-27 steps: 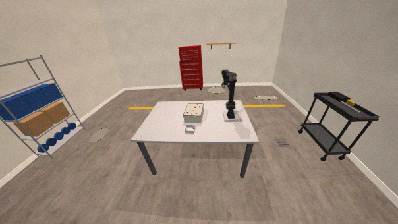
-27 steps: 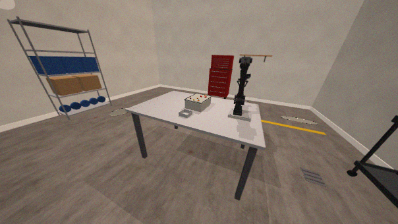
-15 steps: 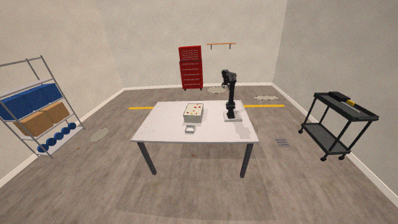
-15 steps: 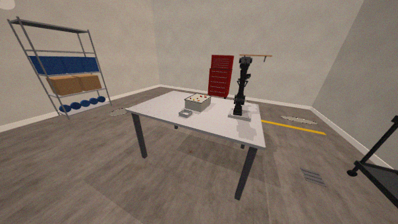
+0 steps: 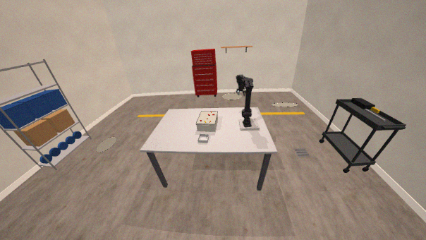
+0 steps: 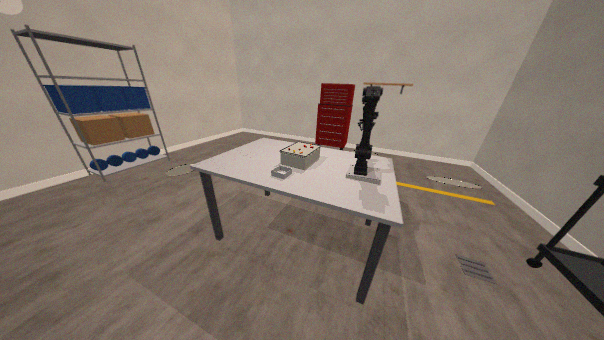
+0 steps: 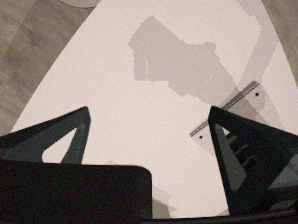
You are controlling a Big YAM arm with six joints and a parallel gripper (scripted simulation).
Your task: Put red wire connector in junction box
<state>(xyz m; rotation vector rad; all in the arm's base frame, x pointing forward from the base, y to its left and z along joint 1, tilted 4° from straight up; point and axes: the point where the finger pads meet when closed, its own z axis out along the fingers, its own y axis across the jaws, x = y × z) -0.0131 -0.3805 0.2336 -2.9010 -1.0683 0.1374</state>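
The red wire connector lies 55 cm ahead of my hand, 38 cm to the left of it and 13 cm below it. Round my hand: tool case 47 cm ahead, 31 cm to the left, 16 cm below; yellow connector 49 cm ahead, 42 cm to the left, 13 cm below.
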